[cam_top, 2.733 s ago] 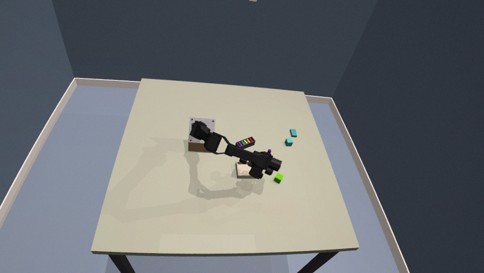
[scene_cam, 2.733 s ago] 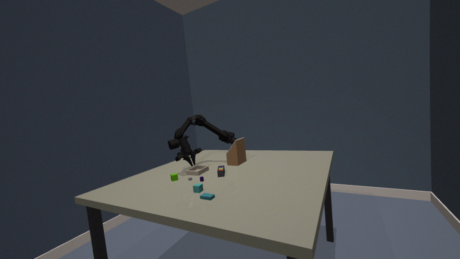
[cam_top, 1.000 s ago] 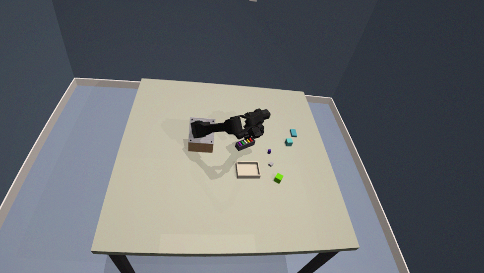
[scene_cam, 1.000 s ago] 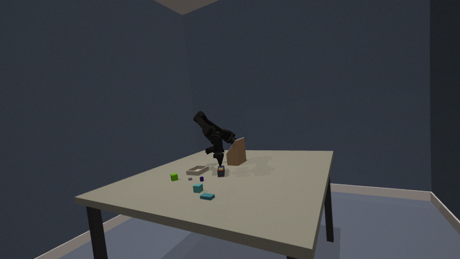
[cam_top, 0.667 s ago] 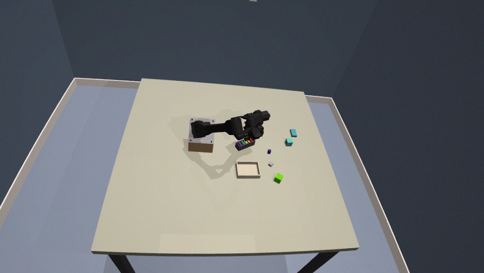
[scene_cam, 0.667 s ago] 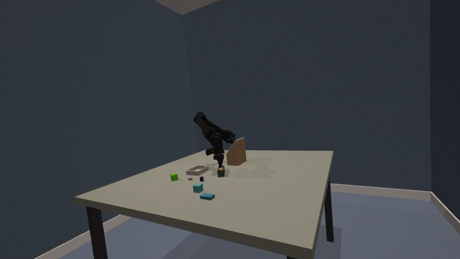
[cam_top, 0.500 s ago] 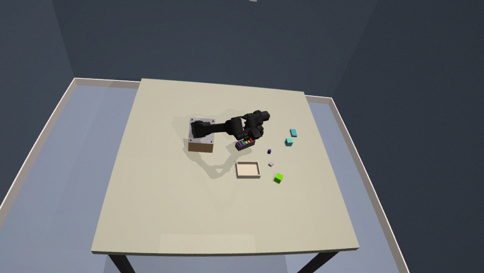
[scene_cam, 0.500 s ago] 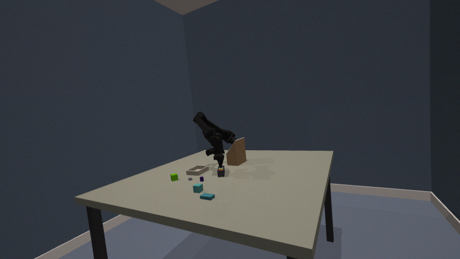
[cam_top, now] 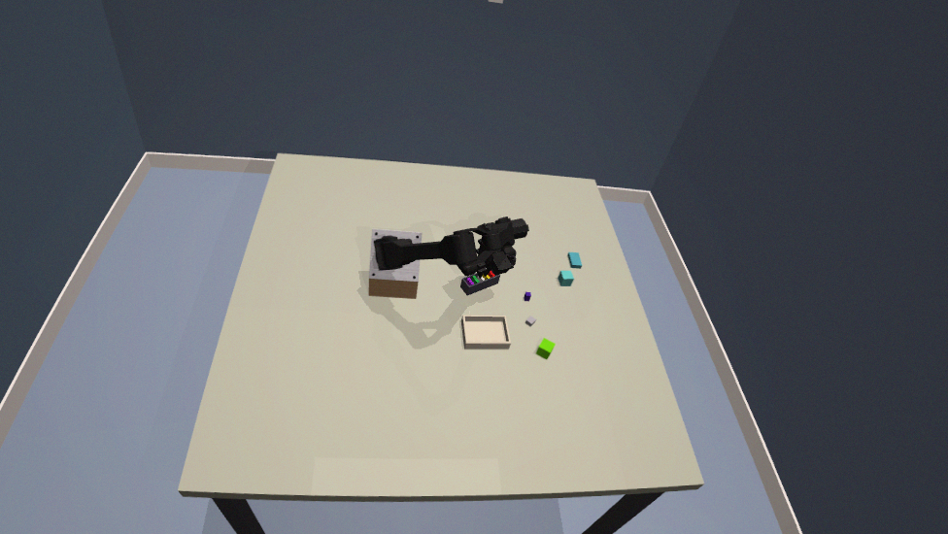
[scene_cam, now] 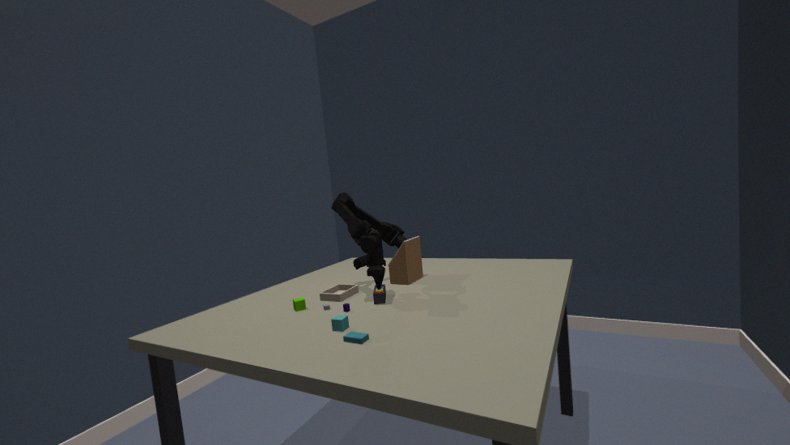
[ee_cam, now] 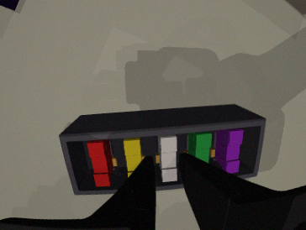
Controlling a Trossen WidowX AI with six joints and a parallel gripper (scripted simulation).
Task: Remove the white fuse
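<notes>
Right now the beige tray is 10 mm behind my gripper tip, 200 mm to the right of it and 40 mm below it. From my gripper tip the other things lie so: purple piece: 140 mm ahead, 60 mm to the right, 30 mm below; green cube: 160 mm ahead, 260 mm to the right, 20 mm below; grey piece: 140 mm ahead, 150 mm to the right, 30 mm below.
</notes>
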